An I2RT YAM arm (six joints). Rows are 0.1 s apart.
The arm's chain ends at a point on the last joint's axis. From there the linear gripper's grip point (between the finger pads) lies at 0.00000 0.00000 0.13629 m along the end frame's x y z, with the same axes.
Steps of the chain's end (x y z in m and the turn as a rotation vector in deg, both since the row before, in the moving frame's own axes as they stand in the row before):
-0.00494 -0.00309 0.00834 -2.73 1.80 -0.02
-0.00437 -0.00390 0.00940 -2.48 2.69 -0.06
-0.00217 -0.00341 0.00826 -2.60 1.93 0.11
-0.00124 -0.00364 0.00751 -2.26 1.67 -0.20
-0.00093 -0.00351 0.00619 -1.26 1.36 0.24
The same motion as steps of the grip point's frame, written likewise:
-0.00066 0.00340 0.00812 -2.73 1.80 -0.02
0.00203 0.00199 0.00912 -2.48 2.69 -0.06
0.00241 0.00278 0.00804 -2.60 1.93 0.11
0.00274 0.00173 0.00735 -2.26 1.67 -0.20
0.00230 -0.00051 0.00612 -1.26 1.36 0.24

